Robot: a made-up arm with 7 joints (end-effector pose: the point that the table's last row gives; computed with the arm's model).
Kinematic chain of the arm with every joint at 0, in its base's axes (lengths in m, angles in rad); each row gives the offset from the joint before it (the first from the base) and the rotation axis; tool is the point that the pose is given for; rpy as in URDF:
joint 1: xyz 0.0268 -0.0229 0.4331 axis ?
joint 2: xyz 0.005 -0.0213 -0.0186 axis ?
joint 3: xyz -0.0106 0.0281 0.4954 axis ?
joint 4: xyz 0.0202 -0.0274 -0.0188 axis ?
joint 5: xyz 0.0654 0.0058 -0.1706 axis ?
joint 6: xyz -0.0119 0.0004 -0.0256 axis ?
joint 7: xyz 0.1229 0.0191 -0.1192 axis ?
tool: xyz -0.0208 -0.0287 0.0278 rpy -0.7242 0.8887 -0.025
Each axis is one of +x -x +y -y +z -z.
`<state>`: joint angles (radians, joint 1 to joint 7).
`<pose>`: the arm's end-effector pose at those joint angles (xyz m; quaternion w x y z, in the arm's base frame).
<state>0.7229 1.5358 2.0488 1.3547 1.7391 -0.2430 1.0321</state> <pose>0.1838 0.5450 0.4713 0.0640 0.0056 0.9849 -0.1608</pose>
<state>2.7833 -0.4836 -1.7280 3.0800 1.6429 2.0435 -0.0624</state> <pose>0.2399 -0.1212 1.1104 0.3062 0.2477 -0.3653 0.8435</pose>
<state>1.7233 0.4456 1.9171 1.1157 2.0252 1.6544 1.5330</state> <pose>-0.2821 -0.0198 0.9326 0.2765 0.8495 -0.4488 -0.0219</pose>
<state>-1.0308 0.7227 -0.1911 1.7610 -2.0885 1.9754 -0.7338</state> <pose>0.1897 -0.6469 0.7763 0.1121 0.2598 -0.9474 -0.1498</pose>
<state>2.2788 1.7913 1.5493 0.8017 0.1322 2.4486 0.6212</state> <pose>-0.2503 0.1333 0.3623 0.8368 0.5374 0.0994 0.0317</pose>
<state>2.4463 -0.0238 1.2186 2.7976 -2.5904 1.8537 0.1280</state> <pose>0.0491 0.0565 1.2015 0.8208 -0.1278 -0.4443 0.3354</pose>
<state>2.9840 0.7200 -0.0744 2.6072 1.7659 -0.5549 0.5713</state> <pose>-0.4644 0.1899 0.8912 0.4693 0.3255 0.6745 0.4678</pose>
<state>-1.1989 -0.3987 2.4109 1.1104 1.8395 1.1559 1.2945</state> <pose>0.0759 0.4607 0.7040 0.4412 0.1646 0.8793 -0.0713</pose>
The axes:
joint 1: +z
joint 2: +y
joint 3: +z
joint 4: -y
joint 5: -z
joint 6: +y
joint 7: -z

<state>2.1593 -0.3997 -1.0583 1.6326 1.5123 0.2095 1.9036</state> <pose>0.3828 0.0104 1.0063 0.1414 0.6712 0.7264 -0.0425</pose>
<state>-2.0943 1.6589 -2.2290 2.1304 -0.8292 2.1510 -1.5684</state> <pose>-0.3829 -0.4891 0.6606 0.2094 -0.8182 -0.5355 0.0049</pose>
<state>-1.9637 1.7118 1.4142 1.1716 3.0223 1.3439 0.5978</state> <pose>0.1708 -0.6070 0.2815 0.5399 -0.7527 0.2022 -0.3180</pose>
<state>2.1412 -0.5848 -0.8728 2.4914 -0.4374 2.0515 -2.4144</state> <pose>0.3747 -0.1082 1.0213 0.0682 0.5192 0.5760 -0.6277</pose>
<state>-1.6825 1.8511 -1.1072 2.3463 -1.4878 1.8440 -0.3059</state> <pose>-0.2665 -0.7118 0.2825 0.3024 0.0000 -0.9174 -0.2587</pose>
